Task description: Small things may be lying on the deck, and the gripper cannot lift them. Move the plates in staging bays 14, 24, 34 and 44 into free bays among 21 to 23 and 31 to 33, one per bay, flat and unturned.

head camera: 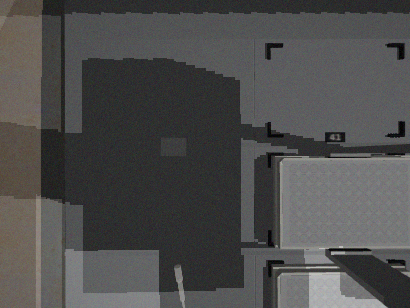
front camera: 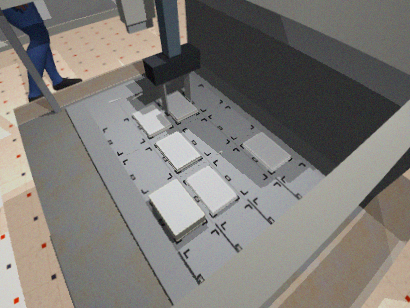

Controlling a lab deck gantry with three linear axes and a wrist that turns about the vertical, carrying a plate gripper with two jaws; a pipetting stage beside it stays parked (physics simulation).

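Places are measured from the robot's base along level axes (x ahead, y left, z up), in millimetres.
Where they show: gripper, fingertip midpoint: (head camera: 344, 201) (front camera: 177, 105); robot's base at its link origin: (front camera: 103, 130).
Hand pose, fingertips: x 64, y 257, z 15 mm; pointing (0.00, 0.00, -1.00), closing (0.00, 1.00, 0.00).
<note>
Each offset is from my fingertips to the centre of the thing. "spot": to the spot under its first point.
My gripper (front camera: 177, 104) (head camera: 348, 202) is shut on a low plate @(dz +0, dx +0, dy +0 mm) (front camera: 183, 106) (head camera: 320, 202) by its long sides, flat and very slightly above bay 31, beside bay 41 @(spot: dz -15, dx +1, dy +108 mm) (head camera: 335, 90). A second plate @(dz -8, dx +0, dy -107 mm) (front camera: 151, 122) (head camera: 292, 292) lies next to it in bay 21. Two more plates follow along that row in the front view, one plate @(dz -8, dx +164, dy -107 mm) (front camera: 178, 149) in the middle and one plate @(dz -8, dx +328, dy -107 mm) (front camera: 212, 189) nearer the camera. Staging bays 14, 24, 34 and 44 show bare corner marks at the near right end.
A tall plate @(dz +6, dx +328, dy -214 mm) (front camera: 176, 205) stands at the near left, and a low plate @(dz -8, dx +328, dy +107 mm) (front camera: 266, 150) lies near the dark wall. A thin pale rod @(dz -12, dx -153, dy -89 mm) (head camera: 179, 280) and a small grey square @(spot: dz -14, dx -160, dy +52 mm) (head camera: 173, 147) lie left of the bays. A person's legs (front camera: 40, 62) show beyond the deck's far left edge.
</note>
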